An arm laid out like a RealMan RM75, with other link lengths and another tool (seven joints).
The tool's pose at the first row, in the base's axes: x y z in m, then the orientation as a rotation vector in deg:
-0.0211, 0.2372, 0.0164, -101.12, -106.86, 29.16
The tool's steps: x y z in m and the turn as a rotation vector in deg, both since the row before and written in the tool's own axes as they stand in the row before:
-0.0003, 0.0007, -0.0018, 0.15, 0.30, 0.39
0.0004, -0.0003, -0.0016, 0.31, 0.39, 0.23
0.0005, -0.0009, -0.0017, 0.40, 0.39, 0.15
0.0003, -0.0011, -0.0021, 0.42, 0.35, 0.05
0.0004, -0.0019, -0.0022, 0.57, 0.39, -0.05
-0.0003, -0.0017, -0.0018, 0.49, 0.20, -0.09
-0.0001, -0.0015, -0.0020, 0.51, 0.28, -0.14
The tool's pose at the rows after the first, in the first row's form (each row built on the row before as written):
-0.0195, 0.2368, 0.0174, -101.40, -106.26, 29.14
-0.0188, 0.2370, 0.0189, -101.41, -105.64, 29.11
-0.0185, 0.2373, 0.0208, -101.28, -105.03, 29.12
-0.0181, 0.2373, 0.0232, -101.04, -104.52, 29.15
-0.0182, 0.2373, 0.0261, -100.59, -103.98, 29.22
-0.0184, 0.2367, 0.0285, -100.17, -103.64, 29.39
-0.0183, 0.2363, 0.0310, -99.68, -103.27, 29.48

